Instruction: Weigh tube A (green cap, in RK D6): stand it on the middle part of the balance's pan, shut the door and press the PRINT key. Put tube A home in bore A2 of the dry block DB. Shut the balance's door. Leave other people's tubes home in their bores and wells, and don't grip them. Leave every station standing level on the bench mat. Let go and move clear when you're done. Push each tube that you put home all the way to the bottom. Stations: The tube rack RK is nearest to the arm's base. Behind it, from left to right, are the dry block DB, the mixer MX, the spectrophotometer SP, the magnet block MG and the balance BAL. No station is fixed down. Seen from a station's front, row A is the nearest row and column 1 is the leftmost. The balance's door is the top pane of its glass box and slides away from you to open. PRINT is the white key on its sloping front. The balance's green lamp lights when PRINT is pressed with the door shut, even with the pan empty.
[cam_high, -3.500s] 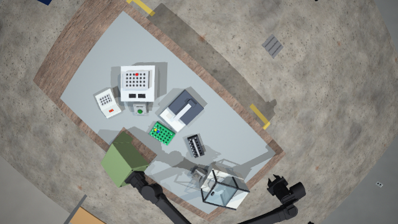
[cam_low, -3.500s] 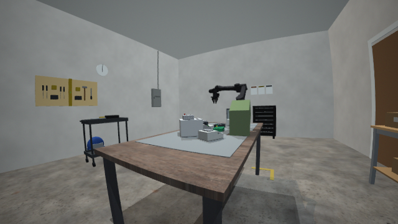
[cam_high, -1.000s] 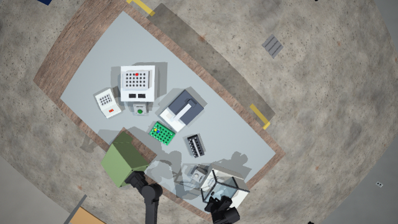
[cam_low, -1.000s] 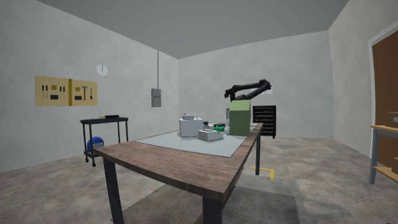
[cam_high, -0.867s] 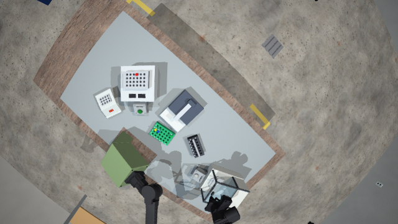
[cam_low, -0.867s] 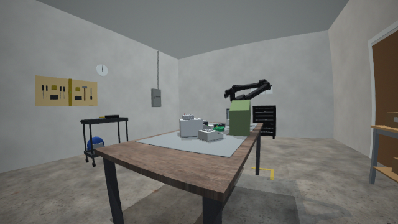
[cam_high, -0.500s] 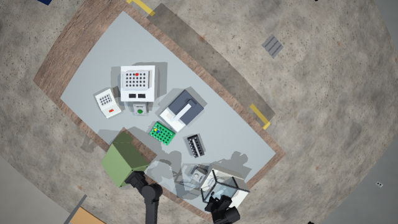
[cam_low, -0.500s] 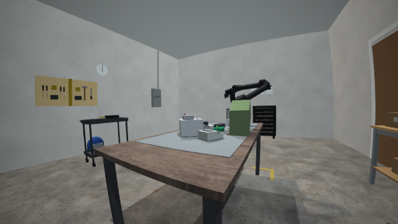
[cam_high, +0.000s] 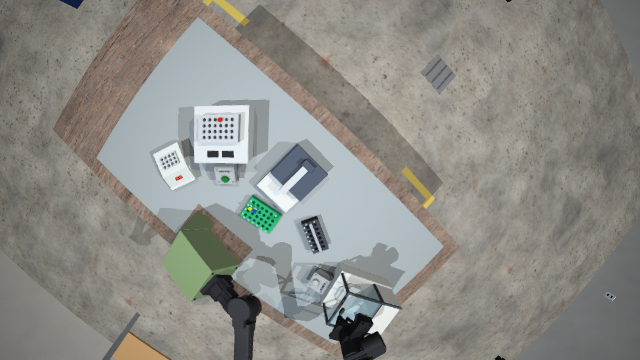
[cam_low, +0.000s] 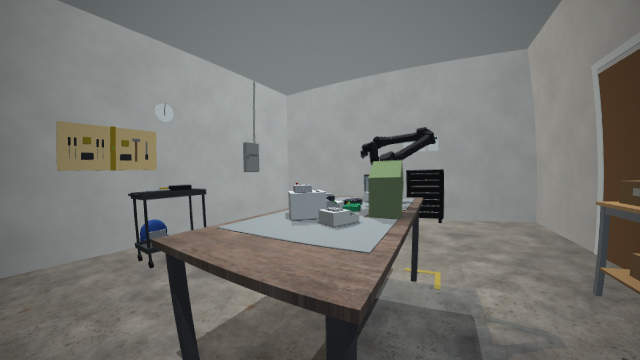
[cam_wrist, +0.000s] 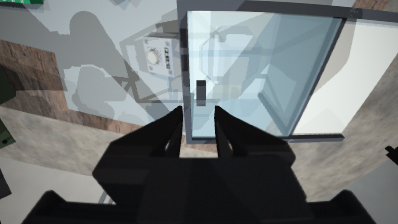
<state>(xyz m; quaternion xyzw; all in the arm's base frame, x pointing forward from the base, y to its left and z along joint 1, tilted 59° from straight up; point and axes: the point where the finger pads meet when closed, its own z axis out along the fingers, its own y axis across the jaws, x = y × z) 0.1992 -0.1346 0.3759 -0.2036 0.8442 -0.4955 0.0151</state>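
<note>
Right now my hand is 1 cm short of the sliding door, 3 cm to the left of it and 5 cm above it. Round my hand: magnet block MG (10 cm ahead, 21 cm to the left, 23 cm below); white print key (3 cm behind, 8 cm to the left, 19 cm below); balance pan (2 cm ahead, 6 cm to the right, 18 cm below).
</note>
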